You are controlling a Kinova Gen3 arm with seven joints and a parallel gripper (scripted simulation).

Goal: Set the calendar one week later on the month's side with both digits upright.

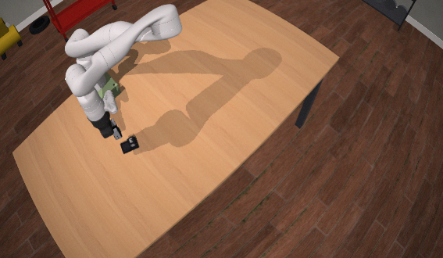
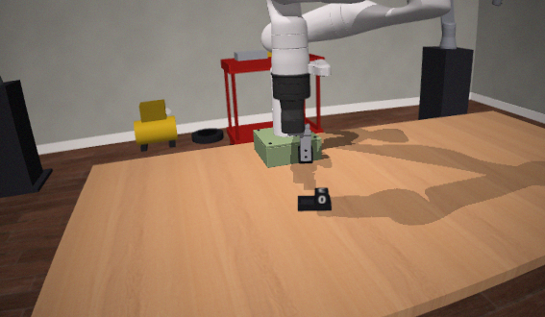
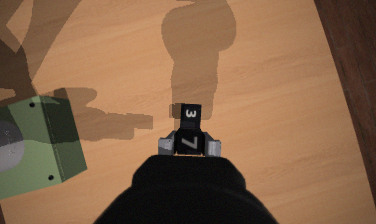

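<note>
The black calendar tray lies 1 cm ahead of my hand, 2 cm to the left of it and 13 cm below it.
</note>
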